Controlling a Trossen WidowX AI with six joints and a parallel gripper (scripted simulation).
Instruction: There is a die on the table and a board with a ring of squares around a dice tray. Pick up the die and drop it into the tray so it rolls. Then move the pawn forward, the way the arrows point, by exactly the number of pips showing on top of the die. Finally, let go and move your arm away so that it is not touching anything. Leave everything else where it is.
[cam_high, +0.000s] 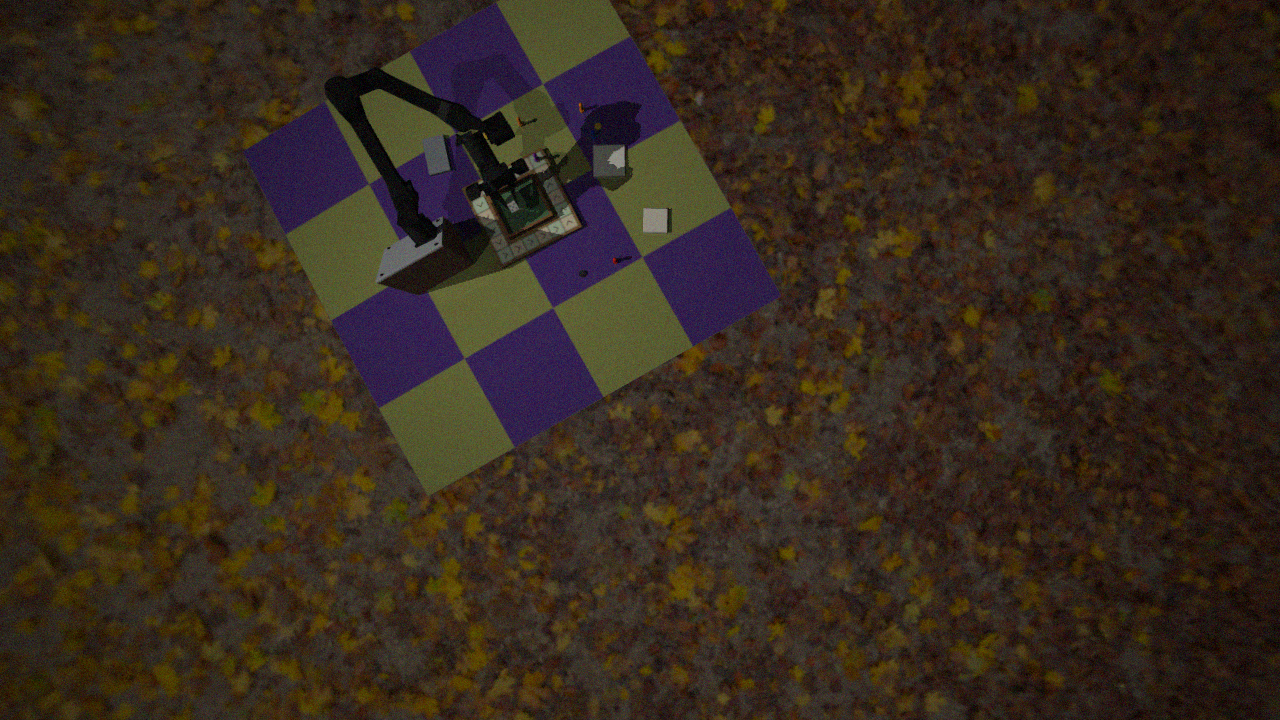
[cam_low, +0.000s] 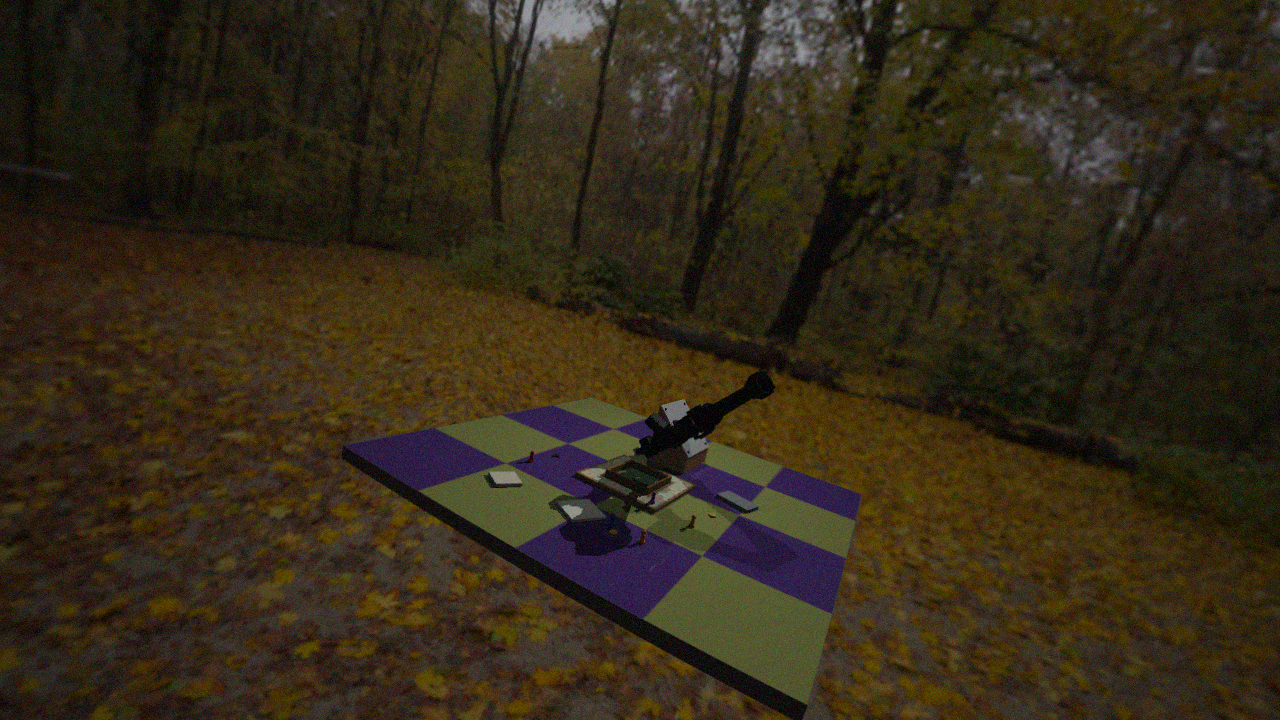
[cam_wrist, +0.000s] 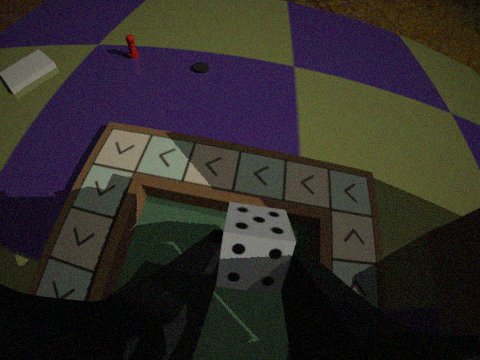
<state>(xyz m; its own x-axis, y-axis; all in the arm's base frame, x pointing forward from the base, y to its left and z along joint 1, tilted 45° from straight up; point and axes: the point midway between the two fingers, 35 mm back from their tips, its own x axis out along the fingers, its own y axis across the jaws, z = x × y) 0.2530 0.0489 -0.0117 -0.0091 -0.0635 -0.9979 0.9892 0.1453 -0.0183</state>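
The purple pawn is 150 mm to the left of my gripper tip, 120 mm ahead of it and 70 mm below it. Also, from my gripper tip: grey card 300 mm to the left, 170 mm behind, 90 mm below; white die right at my gripper tip; green dice tray 90 mm below, 30 mm to the left, 10 mm ahead.
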